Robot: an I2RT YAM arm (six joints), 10 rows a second.
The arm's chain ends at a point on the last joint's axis. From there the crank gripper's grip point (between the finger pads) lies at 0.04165 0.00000 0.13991 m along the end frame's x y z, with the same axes.
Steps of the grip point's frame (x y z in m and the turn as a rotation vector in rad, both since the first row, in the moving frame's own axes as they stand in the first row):
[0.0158, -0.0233, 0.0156, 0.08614, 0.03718, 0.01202]
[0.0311, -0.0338, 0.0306, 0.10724, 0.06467, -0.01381]
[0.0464, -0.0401, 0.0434, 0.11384, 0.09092, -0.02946]
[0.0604, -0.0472, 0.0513, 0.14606, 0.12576, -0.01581]
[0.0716, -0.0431, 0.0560, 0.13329, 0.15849, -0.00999]
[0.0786, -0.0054, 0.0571, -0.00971, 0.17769, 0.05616]
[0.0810, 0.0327, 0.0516, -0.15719, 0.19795, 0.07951]
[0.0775, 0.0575, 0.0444, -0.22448, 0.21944, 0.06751]
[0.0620, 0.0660, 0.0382, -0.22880, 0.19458, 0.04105]
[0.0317, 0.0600, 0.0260, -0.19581, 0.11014, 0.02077]
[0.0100, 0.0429, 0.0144, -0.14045, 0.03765, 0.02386]
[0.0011, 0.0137, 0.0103, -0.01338, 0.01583, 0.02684]
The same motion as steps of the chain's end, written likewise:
[0.0106, -0.0119, 0.0177, 0.08614, 0.03718, 0.01202]
[0.0223, -0.0183, 0.0344, 0.10724, 0.06467, -0.01381]
[0.0342, -0.0230, 0.0487, 0.11384, 0.09092, -0.02946]
[0.0434, -0.0265, 0.0591, 0.14606, 0.12576, -0.01581]
[0.0502, -0.0245, 0.0656, 0.13329, 0.15849, -0.00999]
[0.0546, -0.0097, 0.0667, -0.00971, 0.17769, 0.05616]
[0.0554, 0.0072, 0.0645, -0.15719, 0.19795, 0.07951]
[0.0495, 0.0239, 0.0605, -0.22448, 0.21944, 0.06751]
[0.0367, 0.0332, 0.0526, -0.22880, 0.19458, 0.04105]
[0.0170, 0.0323, 0.0341, -0.19581, 0.11014, 0.02077]
[0.0050, 0.0224, 0.0175, -0.14045, 0.03765, 0.02386]
[-0.0011, 0.0107, 0.0110, -0.01338, 0.01583, 0.02684]

